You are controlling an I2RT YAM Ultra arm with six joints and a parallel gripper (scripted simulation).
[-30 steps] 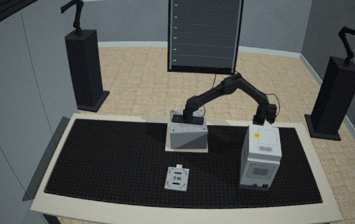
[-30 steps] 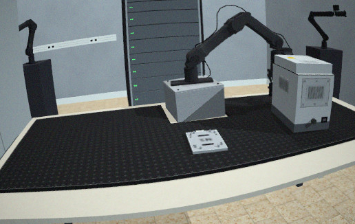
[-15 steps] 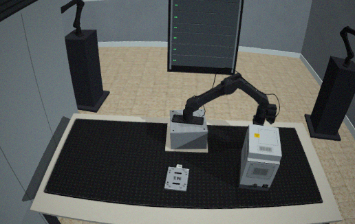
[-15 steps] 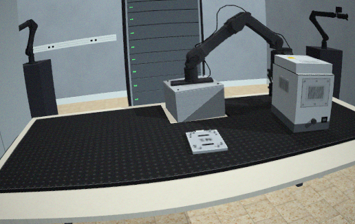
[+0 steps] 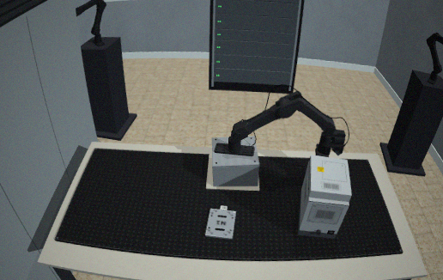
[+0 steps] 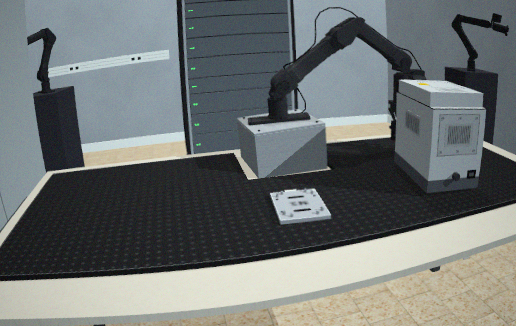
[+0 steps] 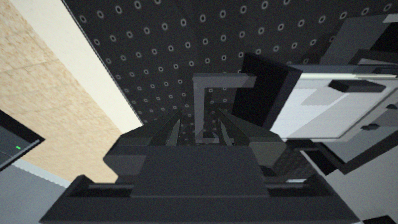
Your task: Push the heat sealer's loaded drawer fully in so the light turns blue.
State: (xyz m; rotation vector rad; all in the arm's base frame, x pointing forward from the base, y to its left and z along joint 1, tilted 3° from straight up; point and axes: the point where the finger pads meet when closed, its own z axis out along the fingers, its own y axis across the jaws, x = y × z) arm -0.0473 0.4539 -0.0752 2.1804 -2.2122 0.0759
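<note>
Now: hand 12 cm short of the dark drawer and 1 cm above it.
</note>
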